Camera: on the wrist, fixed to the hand. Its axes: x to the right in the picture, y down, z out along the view.
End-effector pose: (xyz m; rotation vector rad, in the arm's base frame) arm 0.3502 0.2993 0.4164 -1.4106 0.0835 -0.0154
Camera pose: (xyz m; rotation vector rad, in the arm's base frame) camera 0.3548 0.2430 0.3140 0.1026 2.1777 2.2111
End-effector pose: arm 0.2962 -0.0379 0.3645 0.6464 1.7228 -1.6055
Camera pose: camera 0.3465 0.0417 0.2952 1.6655 -0.5086 0.8152
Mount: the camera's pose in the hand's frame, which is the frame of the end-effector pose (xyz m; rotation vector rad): 0.0130 0.0918 -0.0712 0.0145 0.2225 3.1050
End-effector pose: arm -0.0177 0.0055 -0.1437 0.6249 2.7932 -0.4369
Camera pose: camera -0.0003 0.1138 -0.1032 2.8959 -0.5733 0.3919
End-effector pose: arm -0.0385 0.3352 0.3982 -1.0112 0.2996 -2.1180
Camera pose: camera -0.0477 0.2554 0.3133 0.3660 0.8914 0.7150
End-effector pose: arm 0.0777 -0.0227 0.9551 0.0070 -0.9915 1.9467
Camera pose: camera 0.0292 0.0092 0.8536 0.9955 -0.0611 -1.0314
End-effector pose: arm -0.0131 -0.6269 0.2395 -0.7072 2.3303 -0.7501
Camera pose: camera -0.0966 -0.5468 0.2231 2.4564 0.8192 0.7302
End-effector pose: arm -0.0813 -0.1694 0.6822 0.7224 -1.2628 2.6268
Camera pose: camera -0.1480 -0.1745 0.5863 1.0083 0.4995 -0.2130
